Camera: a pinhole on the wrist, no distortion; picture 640 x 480 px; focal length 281.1 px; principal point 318.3 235.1 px. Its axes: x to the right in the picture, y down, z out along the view. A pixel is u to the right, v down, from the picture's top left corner.
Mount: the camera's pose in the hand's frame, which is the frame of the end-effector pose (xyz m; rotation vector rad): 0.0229 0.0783 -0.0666 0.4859 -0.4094 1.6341
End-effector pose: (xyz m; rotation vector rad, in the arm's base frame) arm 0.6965 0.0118 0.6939 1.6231 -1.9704 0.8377
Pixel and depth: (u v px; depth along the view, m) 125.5 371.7 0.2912
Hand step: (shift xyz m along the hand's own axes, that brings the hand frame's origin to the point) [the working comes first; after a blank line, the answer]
In the camera's frame: -0.1997 0.1415 0.2912

-0.0775 -0.2603 0.0748
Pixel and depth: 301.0 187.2 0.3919
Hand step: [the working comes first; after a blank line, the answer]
In the camera's frame: -0.0241 -0.0668 0.3919

0.1210 -0.1417 0.2506
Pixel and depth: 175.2 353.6 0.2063
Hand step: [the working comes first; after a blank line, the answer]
In the camera's frame: -0.1050 0.0870 0.2063

-0.0383 -0.1294 0.0529
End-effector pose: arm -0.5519 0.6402 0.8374 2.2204 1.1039 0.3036
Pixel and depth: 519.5 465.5 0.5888
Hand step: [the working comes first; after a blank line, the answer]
In the camera's frame: 0.4214 0.4826 0.5888

-0.4501 0.0640 0.6637
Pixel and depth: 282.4 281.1 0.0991
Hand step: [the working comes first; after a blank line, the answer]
In the camera's frame: -0.0127 0.0162 0.0991

0.0154 0.0133 0.0106
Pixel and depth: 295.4 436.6 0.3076
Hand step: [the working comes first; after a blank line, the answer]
In the camera's frame: -0.0251 0.2205 0.3076

-0.1705 -0.1315 0.1833
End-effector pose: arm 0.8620 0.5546 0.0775 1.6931 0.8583 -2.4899
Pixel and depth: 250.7 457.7 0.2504
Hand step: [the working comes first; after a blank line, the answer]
In the camera's frame: -0.0602 0.1983 0.2504

-0.1496 -0.1281 0.1158
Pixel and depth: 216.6 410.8 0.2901
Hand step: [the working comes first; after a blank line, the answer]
In the camera's frame: -0.1050 0.1813 0.2901

-0.1257 -0.1848 0.1252
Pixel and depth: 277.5 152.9 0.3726
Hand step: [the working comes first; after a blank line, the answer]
In the camera's frame: -0.0541 -0.1090 0.3726

0.1641 -0.1517 0.2176
